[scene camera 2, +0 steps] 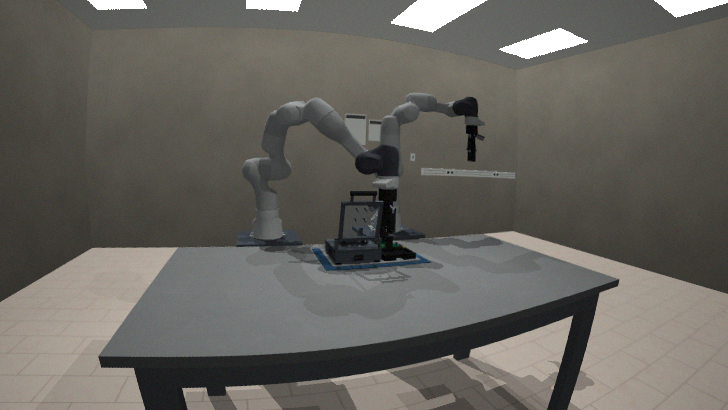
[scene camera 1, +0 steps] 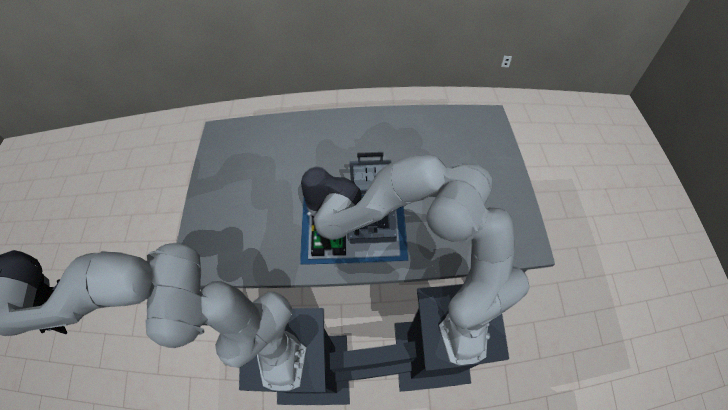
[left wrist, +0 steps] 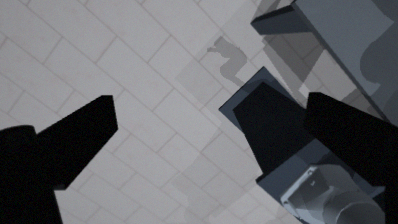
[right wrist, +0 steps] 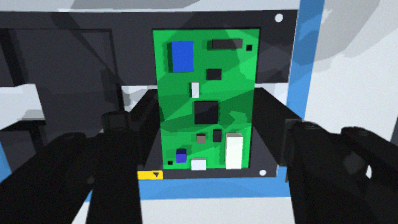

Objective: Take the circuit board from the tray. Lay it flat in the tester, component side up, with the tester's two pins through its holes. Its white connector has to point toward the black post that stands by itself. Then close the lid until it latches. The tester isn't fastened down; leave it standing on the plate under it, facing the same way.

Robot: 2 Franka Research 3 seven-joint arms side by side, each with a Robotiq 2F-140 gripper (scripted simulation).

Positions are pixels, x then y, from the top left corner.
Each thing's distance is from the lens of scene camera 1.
tester (scene camera 1: pixel 373 234): 1.41 m
